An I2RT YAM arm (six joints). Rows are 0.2 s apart.
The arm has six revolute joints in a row. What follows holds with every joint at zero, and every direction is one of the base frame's. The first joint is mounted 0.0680 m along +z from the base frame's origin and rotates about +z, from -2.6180 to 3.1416 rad. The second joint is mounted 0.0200 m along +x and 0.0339 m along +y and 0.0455 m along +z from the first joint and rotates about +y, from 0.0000 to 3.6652 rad. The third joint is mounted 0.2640 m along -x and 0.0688 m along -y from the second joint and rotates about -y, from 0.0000 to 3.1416 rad. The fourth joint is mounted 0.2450 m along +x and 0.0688 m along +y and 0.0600 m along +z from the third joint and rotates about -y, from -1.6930 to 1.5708 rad. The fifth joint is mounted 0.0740 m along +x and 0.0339 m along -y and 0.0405 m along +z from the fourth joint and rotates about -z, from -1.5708 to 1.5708 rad. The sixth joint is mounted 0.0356 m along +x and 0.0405 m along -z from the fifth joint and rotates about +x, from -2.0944 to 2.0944 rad. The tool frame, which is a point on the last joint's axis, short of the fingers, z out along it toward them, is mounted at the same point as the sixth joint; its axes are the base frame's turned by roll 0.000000, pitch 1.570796 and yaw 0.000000 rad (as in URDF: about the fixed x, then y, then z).
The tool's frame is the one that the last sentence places.
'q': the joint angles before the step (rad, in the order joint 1, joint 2, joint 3, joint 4, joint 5, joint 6). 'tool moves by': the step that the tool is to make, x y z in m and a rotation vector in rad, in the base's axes. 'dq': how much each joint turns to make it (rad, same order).
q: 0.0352, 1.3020, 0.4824, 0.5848, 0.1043, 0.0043
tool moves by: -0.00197, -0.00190, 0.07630, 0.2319, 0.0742, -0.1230
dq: 0.0001, -0.1489, 0.2788, -0.5284, 0.0525, 0.2617
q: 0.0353, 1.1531, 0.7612, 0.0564, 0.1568, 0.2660
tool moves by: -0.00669, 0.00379, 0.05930, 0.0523, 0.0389, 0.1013
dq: 0.0000, -0.0282, 0.2363, -0.3031, -0.1136, 0.0152
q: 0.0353, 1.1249, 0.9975, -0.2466, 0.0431, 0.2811
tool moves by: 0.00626, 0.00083, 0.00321, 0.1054, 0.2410, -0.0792
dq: 0.0049, 0.0891, 0.1593, -0.3149, 0.0194, 0.1405
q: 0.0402, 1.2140, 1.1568, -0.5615, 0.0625, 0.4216
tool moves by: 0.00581, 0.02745, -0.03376, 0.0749, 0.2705, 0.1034
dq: 0.0897, 0.0987, 0.0167, -0.1828, -0.0768, 0.0614
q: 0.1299, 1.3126, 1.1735, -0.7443, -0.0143, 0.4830
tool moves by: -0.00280, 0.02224, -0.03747, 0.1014, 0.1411, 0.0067
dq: 0.0740, 0.0400, -0.0891, 0.0122, -0.0604, 0.1270
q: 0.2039, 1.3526, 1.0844, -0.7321, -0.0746, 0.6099
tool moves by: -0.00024, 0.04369, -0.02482, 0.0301, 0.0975, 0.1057
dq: 0.1469, 0.0834, -0.0134, 0.0169, -0.0272, 0.0638
